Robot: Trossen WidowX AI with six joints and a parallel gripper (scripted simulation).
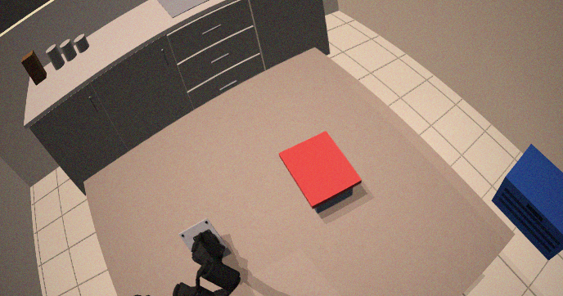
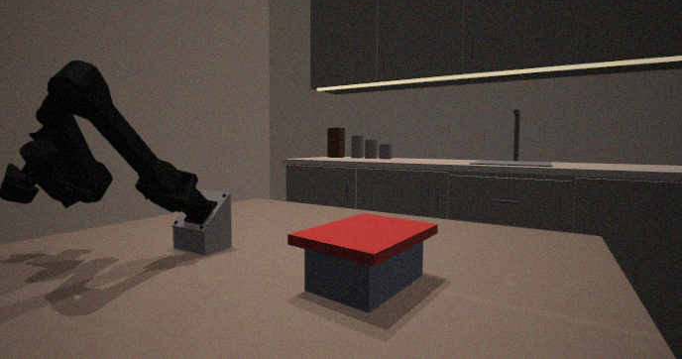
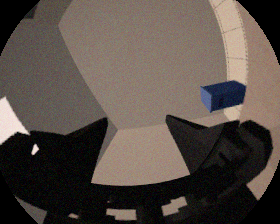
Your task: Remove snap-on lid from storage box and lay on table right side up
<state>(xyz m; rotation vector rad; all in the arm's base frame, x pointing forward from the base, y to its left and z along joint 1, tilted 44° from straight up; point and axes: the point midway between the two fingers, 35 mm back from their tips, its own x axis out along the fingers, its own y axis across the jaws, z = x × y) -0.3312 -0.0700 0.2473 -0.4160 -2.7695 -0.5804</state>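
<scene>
Now: gripper tip 790 mm short of the red lid, 240 mm to the right of it and 140 mm above it. Round my gripper tip: storage box (790 mm ahead, 240 mm to the left, 190 mm below).
</scene>
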